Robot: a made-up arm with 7 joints. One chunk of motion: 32 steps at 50 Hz.
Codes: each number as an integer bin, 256 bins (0 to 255) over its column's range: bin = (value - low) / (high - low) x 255, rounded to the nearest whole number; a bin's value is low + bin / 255 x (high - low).
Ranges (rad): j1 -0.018..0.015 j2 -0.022..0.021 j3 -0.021..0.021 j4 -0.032..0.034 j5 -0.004..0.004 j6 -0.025..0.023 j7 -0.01..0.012
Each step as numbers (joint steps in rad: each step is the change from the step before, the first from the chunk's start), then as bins.
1 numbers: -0.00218 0.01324 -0.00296 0.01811 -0.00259 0.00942 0.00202
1 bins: 122 209 110 194 45 183 139
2 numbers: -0.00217 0.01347 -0.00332 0.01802 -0.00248 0.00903 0.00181
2 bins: 122 210 107 193 48 181 137
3 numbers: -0.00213 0.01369 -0.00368 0.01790 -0.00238 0.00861 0.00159
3 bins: 123 212 105 193 52 179 134
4 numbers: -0.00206 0.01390 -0.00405 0.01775 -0.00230 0.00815 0.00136
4 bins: 123 213 103 192 54 176 132
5 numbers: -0.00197 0.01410 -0.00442 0.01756 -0.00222 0.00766 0.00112
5 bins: 124 214 101 191 57 174 129
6 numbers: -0.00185 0.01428 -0.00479 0.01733 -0.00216 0.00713 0.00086
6 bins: 125 215 98 191 59 171 126
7 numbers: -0.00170 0.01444 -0.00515 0.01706 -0.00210 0.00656 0.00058
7 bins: 126 216 96 190 61 168 123
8 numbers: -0.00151 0.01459 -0.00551 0.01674 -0.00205 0.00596 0.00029
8 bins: 127 217 94 188 62 164 119
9 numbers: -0.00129 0.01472 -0.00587 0.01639 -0.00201 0.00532 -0.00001
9 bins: 129 218 92 187 63 161 116
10 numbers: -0.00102 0.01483 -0.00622 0.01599 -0.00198 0.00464 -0.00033
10 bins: 131 218 90 185 64 157 112
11 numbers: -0.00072 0.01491 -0.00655 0.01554 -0.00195 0.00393 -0.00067
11 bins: 134 219 88 184 65 154 108
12 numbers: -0.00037 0.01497 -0.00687 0.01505 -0.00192 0.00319 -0.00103
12 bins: 136 219 86 182 66 150 104
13 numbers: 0.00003 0.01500 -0.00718 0.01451 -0.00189 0.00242 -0.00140
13 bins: 139 219 84 180 67 146 100
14 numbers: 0.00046 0.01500 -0.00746 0.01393 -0.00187 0.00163 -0.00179
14 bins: 143 219 82 177 68 141 95
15 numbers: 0.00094 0.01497 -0.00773 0.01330 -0.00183 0.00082 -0.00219
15 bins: 146 219 81 175 69 137 91
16 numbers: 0.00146 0.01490 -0.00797 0.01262 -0.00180 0.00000 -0.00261
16 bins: 150 219 79 172 70 133 86
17 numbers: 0.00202 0.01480 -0.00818 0.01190 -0.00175 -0.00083 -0.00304
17 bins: 155 218 78 170 72 128 81
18 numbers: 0.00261 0.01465 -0.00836 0.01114 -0.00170 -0.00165 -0.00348
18 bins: 159 217 77 167 73 124 76
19 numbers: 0.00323 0.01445 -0.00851 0.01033 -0.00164 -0.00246 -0.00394
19 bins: 164 216 76 164 75 120 70
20 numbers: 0.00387 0.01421 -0.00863 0.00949 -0.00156 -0.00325 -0.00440
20 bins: 169 215 75 160 78 116 65
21 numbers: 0.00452 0.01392 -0.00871 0.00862 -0.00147 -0.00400 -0.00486
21 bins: 174 213 75 157 81 112 60
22 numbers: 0.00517 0.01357 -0.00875 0.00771 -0.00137 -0.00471 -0.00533
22 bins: 179 211 74 153 84 108 54
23 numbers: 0.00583 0.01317 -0.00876 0.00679 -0.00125 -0.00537 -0.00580
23 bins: 184 209 74 150 88 104 49
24 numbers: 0.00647 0.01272 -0.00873 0.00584 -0.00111 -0.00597 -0.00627
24 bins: 189 206 74 146 92 101 43
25 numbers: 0.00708 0.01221 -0.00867 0.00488 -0.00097 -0.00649 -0.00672
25 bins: 194 203 75 142 97 98 38
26 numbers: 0.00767 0.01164 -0.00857 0.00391 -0.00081 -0.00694 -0.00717
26 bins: 198 199 75 139 102 96 33
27 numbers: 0.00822 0.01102 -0.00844 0.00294 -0.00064 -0.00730 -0.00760
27 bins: 203 196 76 135 107 94 28
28 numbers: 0.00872 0.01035 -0.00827 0.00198 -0.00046 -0.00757 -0.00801
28 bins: 206 192 77 131 113 93 23
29 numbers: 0.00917 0.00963 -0.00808 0.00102 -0.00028 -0.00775 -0.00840
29 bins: 210 188 78 128 119 92 19
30 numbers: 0.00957 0.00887 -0.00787 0.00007 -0.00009 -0.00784 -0.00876
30 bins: 213 183 80 124 125 91 14
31 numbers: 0.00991 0.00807 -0.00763 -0.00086 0.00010 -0.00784 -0.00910
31 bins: 216 178 81 120 131 91 10
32 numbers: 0.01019 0.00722 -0.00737 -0.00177 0.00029 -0.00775 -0.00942
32 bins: 218 173 83 117 137 92 7
